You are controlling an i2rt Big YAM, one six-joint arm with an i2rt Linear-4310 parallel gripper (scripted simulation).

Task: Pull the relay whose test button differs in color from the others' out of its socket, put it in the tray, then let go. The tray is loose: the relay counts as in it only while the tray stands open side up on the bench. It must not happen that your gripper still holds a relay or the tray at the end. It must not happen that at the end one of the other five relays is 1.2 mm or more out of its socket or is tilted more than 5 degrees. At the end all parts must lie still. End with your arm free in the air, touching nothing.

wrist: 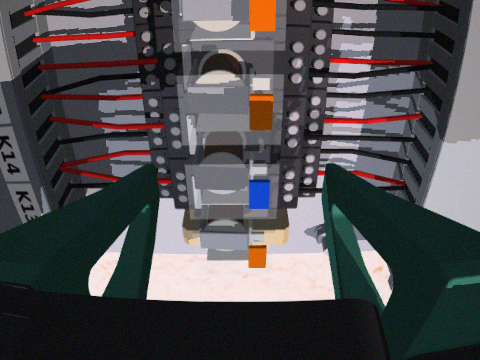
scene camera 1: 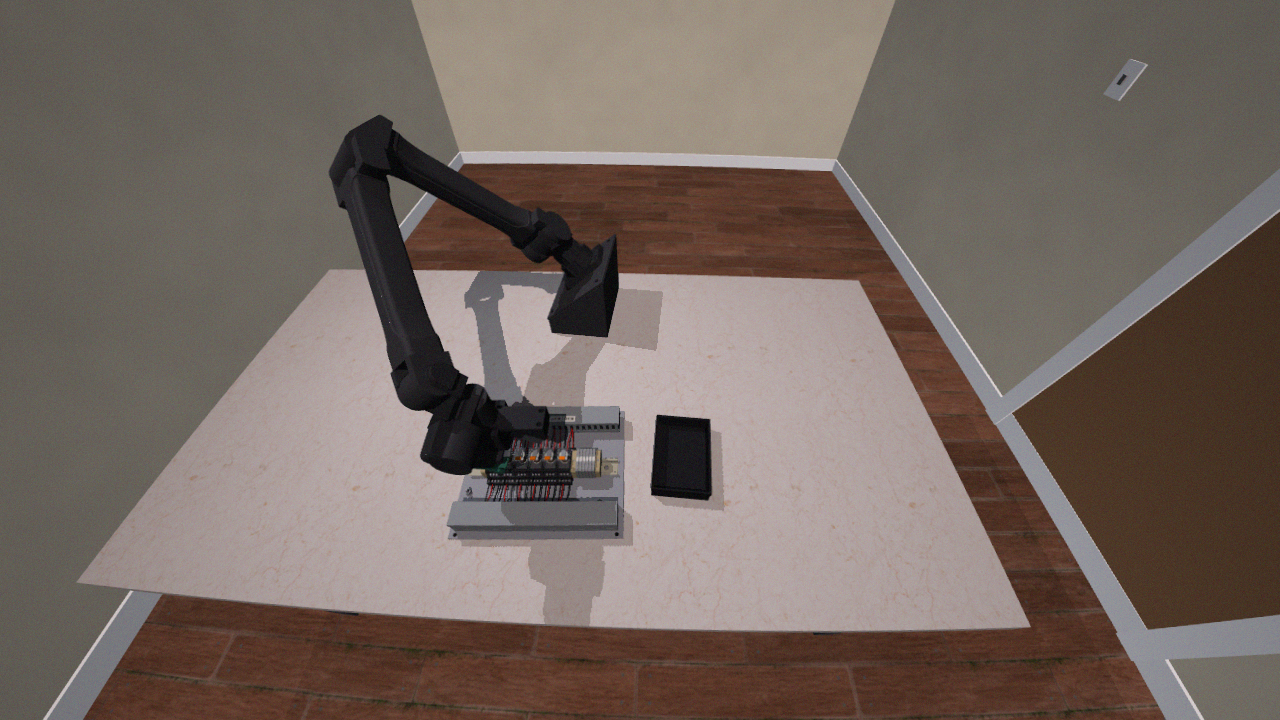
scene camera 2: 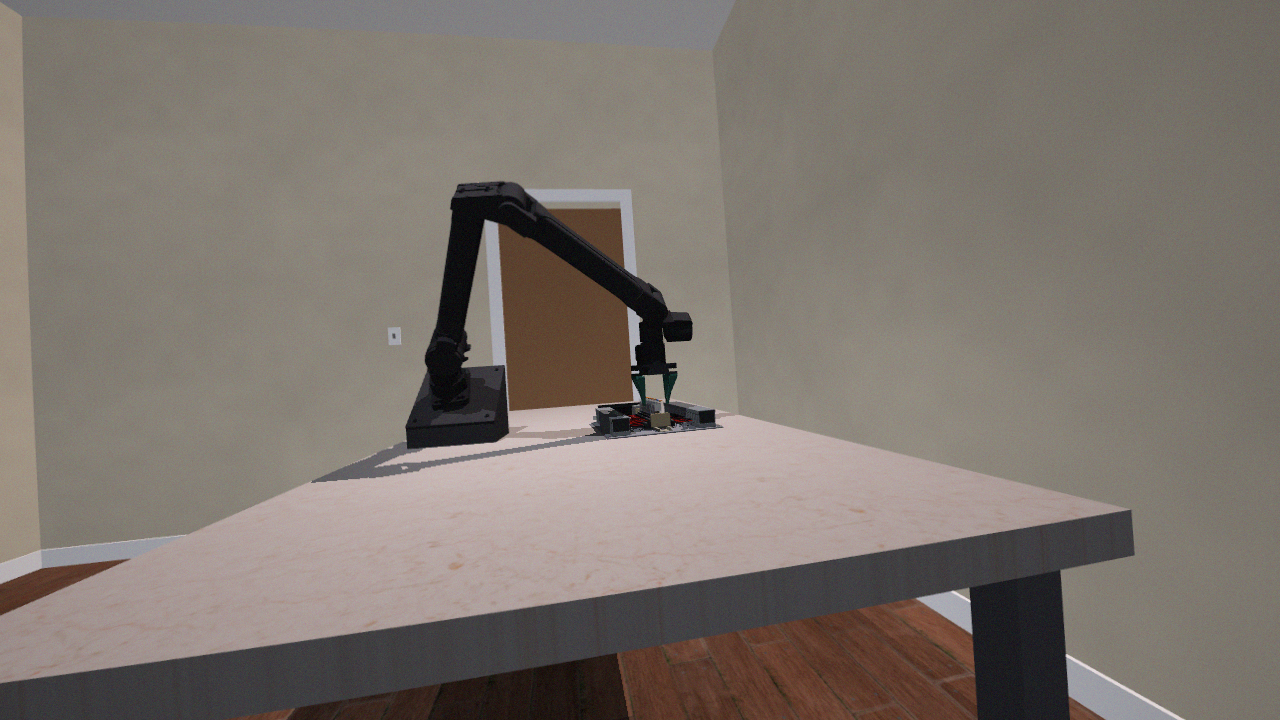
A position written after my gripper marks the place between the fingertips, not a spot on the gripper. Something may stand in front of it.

Note:
In view: my gripper [scene camera 2: 655, 404] and a black tray [scene camera 1: 683, 459].
My gripper is seen too in the wrist view [wrist: 240, 179]. The wrist view misses the black tray: it is out of frame.

